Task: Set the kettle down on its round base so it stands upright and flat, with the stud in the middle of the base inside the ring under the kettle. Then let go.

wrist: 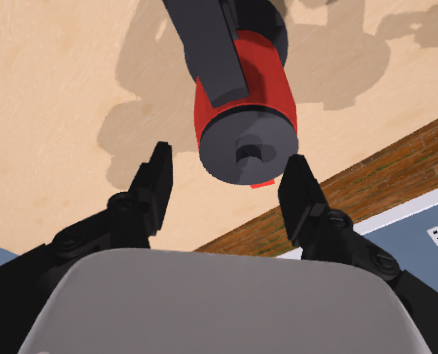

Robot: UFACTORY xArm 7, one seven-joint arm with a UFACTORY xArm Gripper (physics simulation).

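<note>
The red kettle [267,75] shows in the wrist view at upper centre, with its dark grey lid [217,155] facing the camera and a dark handle [207,55] along its left side. The lid has a small round knob [249,150] at its middle. A dark rounded part [277,30] shows beyond the red body; I cannot tell whether it is the base or the kettle's bottom. The stud and the ring are hidden. My gripper [228,168] is open and empty, with its fingers apart on either side of the lid and its knob.
The kettle is over a light wooden table top [65,100], where broad shadows fall. A brown wooden edge strip [385,160] runs diagonally at the right, with a white band and a blue-grey surface [405,245] beyond it. A small red piece [263,184] shows past the lid's lower edge.
</note>
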